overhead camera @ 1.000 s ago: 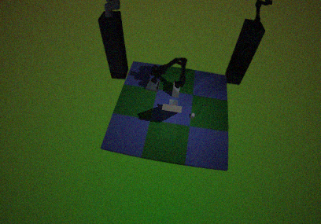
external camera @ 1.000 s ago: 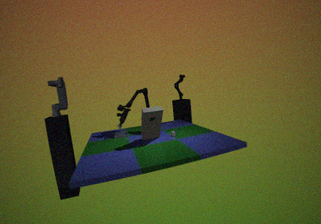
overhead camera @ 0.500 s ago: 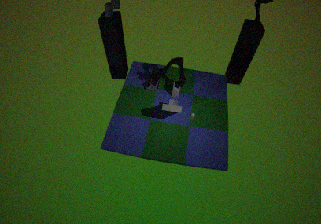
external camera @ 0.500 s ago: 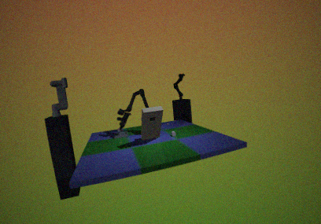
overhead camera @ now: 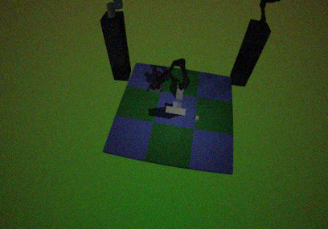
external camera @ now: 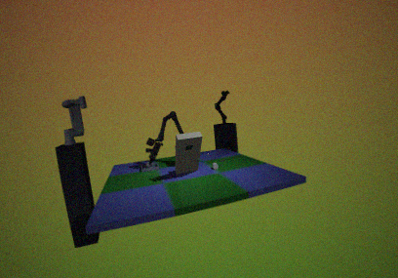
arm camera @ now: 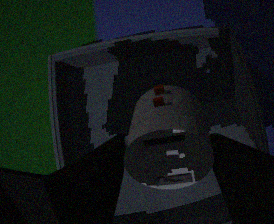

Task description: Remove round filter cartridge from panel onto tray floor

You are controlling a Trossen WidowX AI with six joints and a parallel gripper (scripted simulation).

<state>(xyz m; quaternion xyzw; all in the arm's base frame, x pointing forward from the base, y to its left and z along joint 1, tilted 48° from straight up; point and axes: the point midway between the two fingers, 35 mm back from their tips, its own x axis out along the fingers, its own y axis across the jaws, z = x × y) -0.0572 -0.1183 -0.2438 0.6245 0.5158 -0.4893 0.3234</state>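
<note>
Right now my gripper tip is right at the round filter cartridge. Also, from my gripper tip: grey service panel 400 mm ahead, 250 mm to the left, 120 mm above; then grey tray 40 mm below.
</note>
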